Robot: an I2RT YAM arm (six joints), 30 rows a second.
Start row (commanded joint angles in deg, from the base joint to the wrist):
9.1 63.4 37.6 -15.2 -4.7 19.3
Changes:
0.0 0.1 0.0 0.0 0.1 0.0
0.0 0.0 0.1 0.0 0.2 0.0
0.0 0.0 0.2 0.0 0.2 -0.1
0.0 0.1 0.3 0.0 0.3 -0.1
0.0 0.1 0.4 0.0 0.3 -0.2
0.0 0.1 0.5 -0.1 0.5 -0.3
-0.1 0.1 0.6 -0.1 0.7 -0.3
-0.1 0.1 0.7 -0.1 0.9 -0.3
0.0 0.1 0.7 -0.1 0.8 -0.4
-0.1 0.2 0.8 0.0 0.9 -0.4
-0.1 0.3 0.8 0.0 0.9 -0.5
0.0 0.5 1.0 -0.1 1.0 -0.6
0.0 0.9 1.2 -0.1 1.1 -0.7
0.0 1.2 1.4 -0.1 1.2 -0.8
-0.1 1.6 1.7 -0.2 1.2 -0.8
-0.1 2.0 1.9 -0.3 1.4 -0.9
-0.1 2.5 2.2 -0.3 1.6 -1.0
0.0 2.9 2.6 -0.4 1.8 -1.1
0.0 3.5 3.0 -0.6 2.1 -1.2
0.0 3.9 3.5 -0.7 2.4 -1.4
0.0 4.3 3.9 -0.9 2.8 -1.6
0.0 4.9 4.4 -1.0 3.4 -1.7
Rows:
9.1 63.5 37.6 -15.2 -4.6 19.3
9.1 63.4 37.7 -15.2 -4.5 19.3
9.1 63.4 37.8 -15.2 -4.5 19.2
9.1 63.5 37.9 -15.2 -4.4 19.2
9.1 63.5 38.0 -15.2 -4.4 19.1
9.1 63.5 38.1 -15.3 -4.2 19.0
9.0 63.5 38.2 -15.3 -4.0 19.0
9.0 63.5 38.3 -15.3 -3.8 19.0
9.1 63.5 38.3 -15.3 -3.9 18.9
9.0 63.6 38.4 -15.2 -3.8 18.9
9.0 63.7 38.4 -15.2 -3.8 18.8
9.1 63.9 38.6 -15.3 -3.7 18.7
9.1 64.3 38.8 -15.3 -3.6 18.6
9.1 64.6 39.0 -15.3 -3.5 18.5
9.0 65.0 39.3 -15.4 -3.5 18.5
9.0 65.4 39.5 -15.5 -3.3 18.4
9.0 65.9 39.8 -15.5 -3.1 18.3
9.1 66.3 40.2 -15.6 -2.9 18.2
9.1 66.9 40.6 -15.8 -2.6 18.1
9.1 67.3 41.1 -15.9 -2.3 17.9
9.1 67.7 41.5 -16.1 -1.9 17.7
9.1 68.3 42.0 -16.2 -1.3 17.6

